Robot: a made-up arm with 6 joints.
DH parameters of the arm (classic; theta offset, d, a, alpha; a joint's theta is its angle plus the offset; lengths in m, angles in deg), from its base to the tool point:
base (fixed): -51.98 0 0.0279 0
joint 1: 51.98 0.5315 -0.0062 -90
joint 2: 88.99 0 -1.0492 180
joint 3: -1.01 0.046 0.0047 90
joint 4: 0 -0.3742 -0.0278 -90
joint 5: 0 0.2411 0.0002 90
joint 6: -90 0.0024 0.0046 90
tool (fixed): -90 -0.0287 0 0
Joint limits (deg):
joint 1: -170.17..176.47
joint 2: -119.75..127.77
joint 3: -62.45..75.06
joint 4: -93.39..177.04
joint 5: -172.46..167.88
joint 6: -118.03..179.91
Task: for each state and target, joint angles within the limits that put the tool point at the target. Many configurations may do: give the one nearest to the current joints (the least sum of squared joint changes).
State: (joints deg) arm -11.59 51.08 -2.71 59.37 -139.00 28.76
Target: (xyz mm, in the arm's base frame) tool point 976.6 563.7 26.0
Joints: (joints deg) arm 35.72 95.24 -18.76 69.88 -140.37 27.78
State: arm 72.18 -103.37 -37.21 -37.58 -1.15 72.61
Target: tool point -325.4 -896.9 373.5
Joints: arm 49.75 -119.75 -20.81 -19.00 -3.16 73.78
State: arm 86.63 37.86 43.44 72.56 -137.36 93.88
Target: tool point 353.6 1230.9 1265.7
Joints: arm 79.59 56.58 39.72 70.97 -137.44 94.46
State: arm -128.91 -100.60 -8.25 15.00 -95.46 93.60
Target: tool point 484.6 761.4 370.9
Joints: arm -141.21 -119.18 -37.47 -6.38 -95.25 93.85
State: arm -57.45 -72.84 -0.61 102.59 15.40 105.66
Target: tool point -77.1 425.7 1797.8
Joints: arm -70.60 -34.63 0.25 106.52 15.25 105.78
